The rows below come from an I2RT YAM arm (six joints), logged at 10 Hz.
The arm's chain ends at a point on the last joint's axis. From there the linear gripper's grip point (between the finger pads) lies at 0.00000 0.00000 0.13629 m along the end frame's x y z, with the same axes.
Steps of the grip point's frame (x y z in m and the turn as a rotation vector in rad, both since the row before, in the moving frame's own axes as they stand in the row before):
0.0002 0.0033 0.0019 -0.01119 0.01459 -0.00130
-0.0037 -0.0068 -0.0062 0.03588 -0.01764 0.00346
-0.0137 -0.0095 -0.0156 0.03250 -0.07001 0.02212
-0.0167 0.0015 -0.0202 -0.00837 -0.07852 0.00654
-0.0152 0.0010 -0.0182 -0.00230 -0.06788 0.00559
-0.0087 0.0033 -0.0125 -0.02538 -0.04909 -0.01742
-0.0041 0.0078 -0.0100 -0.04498 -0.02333 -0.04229
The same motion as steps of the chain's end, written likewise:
-0.0018 0.0018 0.0019 -0.01119 0.01459 -0.00130
-0.0013 -0.0019 -0.0061 0.03588 -0.01764 0.00346
-0.0042 -0.0050 -0.0152 0.03250 -0.07001 0.02212
-0.0060 0.0004 -0.0198 -0.00837 -0.07852 0.00654
-0.0060 0.0007 -0.0179 -0.00230 -0.06788 0.00559
-0.0020 -0.0002 -0.0123 -0.02538 -0.04909 -0.01742
-0.0011 0.0016 -0.0098 -0.04498 -0.02333 -0.04229

